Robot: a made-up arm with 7 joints.
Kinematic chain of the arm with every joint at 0, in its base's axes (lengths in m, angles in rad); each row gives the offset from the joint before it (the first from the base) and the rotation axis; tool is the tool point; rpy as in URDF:
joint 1: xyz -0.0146 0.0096 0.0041 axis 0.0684 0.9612 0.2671
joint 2: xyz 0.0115 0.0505 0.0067 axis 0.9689 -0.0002 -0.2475
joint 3: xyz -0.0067 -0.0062 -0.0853 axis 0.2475 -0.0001 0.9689
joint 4: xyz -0.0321 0.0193 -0.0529 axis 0.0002 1 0
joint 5: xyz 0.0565 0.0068 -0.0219 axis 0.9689 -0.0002 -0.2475
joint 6: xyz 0.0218 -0.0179 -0.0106 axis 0.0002 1 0
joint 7: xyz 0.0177 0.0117 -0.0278 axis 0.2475 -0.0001 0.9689
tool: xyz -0.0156 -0.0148 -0.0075 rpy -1.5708 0 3.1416
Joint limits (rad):
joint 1: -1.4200..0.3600
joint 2: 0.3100..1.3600
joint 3: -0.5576..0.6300
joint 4: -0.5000..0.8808
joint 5: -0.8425..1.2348
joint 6: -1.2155..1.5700
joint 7: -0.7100..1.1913
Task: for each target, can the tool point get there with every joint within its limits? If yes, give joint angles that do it. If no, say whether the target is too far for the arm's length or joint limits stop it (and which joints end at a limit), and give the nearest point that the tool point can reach.
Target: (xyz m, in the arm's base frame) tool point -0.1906 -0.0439 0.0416
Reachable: no: joint limits stop it (at a limit: joint 1, joint 2, joint 3, joint 4, joint 5, joint 6) | nearest point -0.0540 0.0673 -0.1190 | short by 0.238 m
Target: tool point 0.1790 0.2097 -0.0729
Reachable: yes | joints -0.8033 0.9626 -0.3452 0.6267 0.2635 -0.6989 0.6004
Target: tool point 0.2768 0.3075 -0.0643
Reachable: no: too far | nearest point 0.1962 0.2368 -0.0417 | short by 0.110 m
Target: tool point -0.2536 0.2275 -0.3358
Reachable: no: too far | nearest point -0.1404 0.1697 -0.1991 | short by 0.187 m
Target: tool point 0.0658 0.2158 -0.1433
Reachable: yes | joints -0.0368 0.9287 -0.1505 0.1854 0.1018 -0.1777 0.6572
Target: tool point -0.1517 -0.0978 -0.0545
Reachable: no: joint limits stop it (at a limit: joint 1, joint 2, joint 3, joint 4, joint 5) | nearest point -0.0454 0.0479 -0.1335 | short by 0.197 m
